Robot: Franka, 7 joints.
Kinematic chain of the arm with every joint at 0, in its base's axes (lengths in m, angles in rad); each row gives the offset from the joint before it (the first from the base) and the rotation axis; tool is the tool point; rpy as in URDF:
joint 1: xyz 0 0 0.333 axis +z
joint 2: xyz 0 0 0 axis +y
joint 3: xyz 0 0 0.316 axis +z
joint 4: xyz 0.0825 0 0 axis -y
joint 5: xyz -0.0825 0 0.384 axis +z
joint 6: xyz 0 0 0 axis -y
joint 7: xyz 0.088 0 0 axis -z
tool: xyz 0 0 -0.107 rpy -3.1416 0 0
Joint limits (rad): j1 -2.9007..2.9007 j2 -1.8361..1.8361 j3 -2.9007..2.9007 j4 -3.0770..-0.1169 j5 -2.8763..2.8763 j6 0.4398..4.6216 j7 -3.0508..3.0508
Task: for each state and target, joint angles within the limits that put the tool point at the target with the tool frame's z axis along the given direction. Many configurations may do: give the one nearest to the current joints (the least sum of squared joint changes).
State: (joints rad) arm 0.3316 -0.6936 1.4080 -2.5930 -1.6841 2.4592 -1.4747
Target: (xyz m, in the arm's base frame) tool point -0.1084 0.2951 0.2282 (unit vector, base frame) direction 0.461 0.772 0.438
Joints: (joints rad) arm 0.7369 -0.9305 1.8223 -2.8880 -1.4932 2.0086 -1.4747
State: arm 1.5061 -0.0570 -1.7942 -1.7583 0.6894 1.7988 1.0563
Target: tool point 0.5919 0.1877 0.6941 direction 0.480 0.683 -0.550
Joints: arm 1.5326 0.2271 -1.4220 -1.5318 1.0699 2.1569 1.0563
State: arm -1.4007 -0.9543 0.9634 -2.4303 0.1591 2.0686 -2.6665
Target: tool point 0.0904 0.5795 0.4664 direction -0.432 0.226 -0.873
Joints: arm -0.4748 -0.3702 1.6812 -1.8951 0.9255 1.8618 -2.6665
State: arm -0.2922 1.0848 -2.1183 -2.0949 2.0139 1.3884 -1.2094
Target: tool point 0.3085 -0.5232 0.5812 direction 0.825 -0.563 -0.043
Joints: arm 0.2132 1.2413 -1.9285 -1.9627 2.5897 1.8748 -1.2094
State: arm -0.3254 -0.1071 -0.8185 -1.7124 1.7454 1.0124 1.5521
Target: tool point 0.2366 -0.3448 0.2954 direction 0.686 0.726 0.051
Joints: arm -0.3863 0.2326 -0.8965 -2.3798 1.2510 1.1024 1.5521
